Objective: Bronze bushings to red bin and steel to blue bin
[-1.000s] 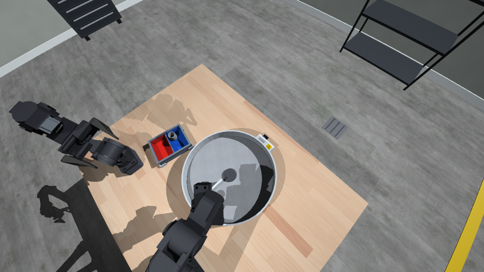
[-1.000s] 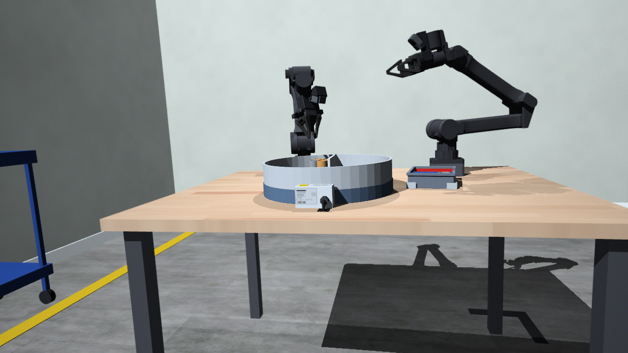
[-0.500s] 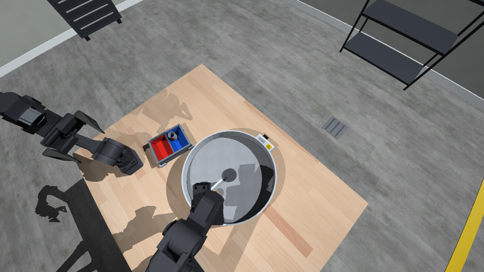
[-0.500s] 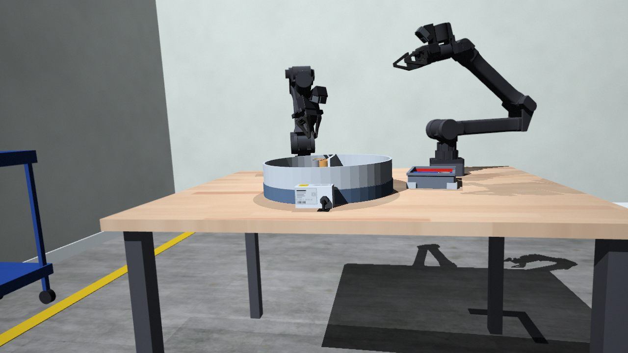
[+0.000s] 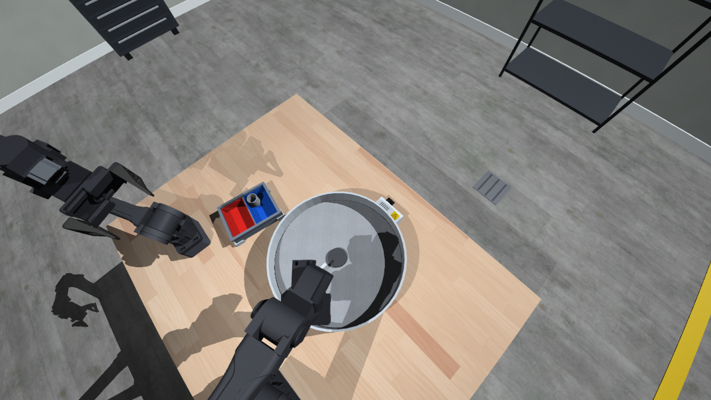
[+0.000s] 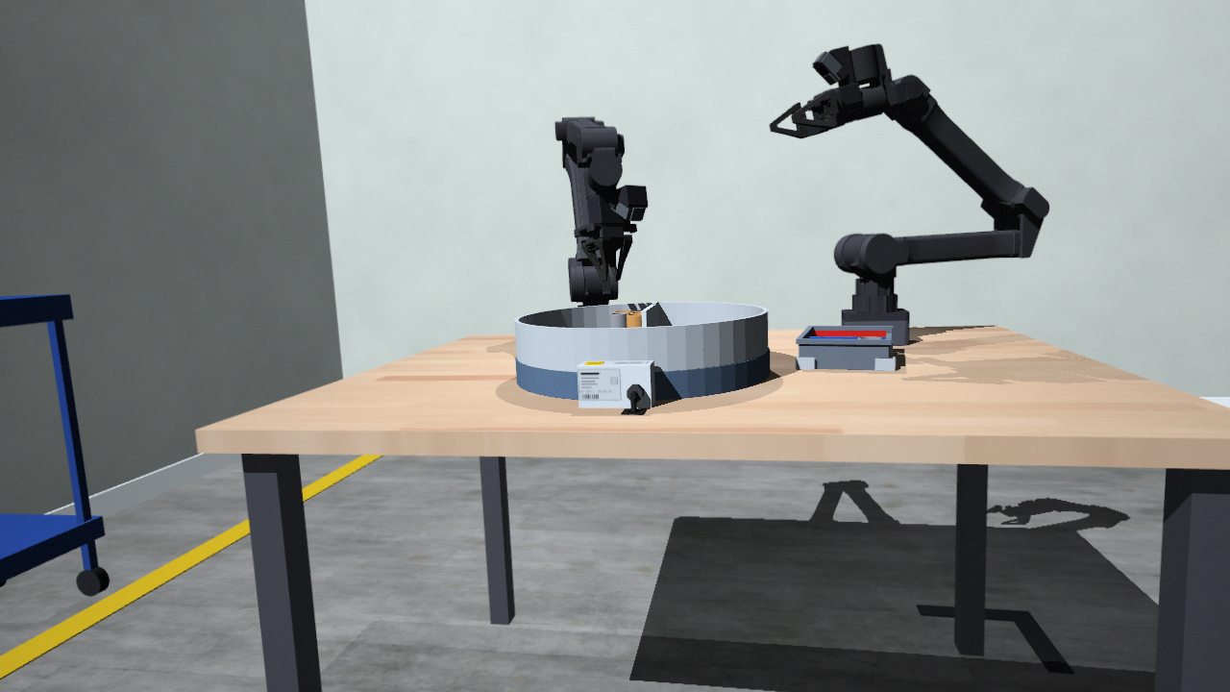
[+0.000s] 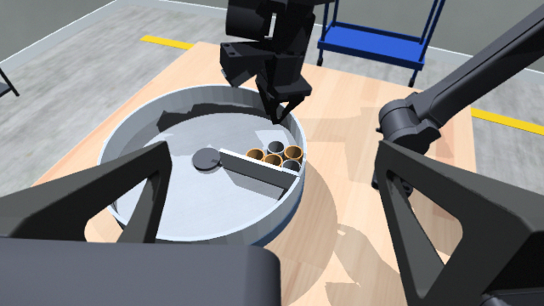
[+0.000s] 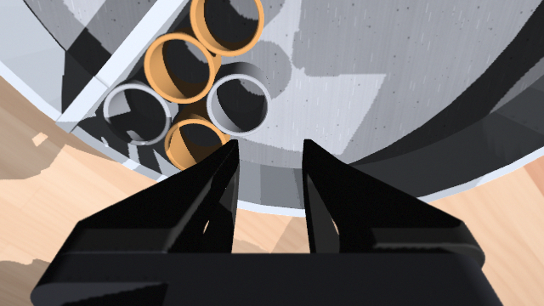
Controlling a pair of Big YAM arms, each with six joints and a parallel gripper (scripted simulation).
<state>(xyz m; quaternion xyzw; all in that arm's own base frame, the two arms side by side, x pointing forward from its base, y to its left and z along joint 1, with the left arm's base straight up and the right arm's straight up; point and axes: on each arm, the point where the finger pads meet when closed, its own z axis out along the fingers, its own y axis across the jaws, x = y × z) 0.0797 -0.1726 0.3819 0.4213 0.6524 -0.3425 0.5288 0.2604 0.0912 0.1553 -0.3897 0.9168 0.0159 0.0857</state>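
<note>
Now: right hand 1 cm short of the blue bin, 41 cm to the right of it and 15 cm above it. Also, from my right hand: red bin (7 cm behind, 42 cm to the left, 15 cm below); grey tray (3 cm behind, 41 cm to the left, 14 cm below).
</note>
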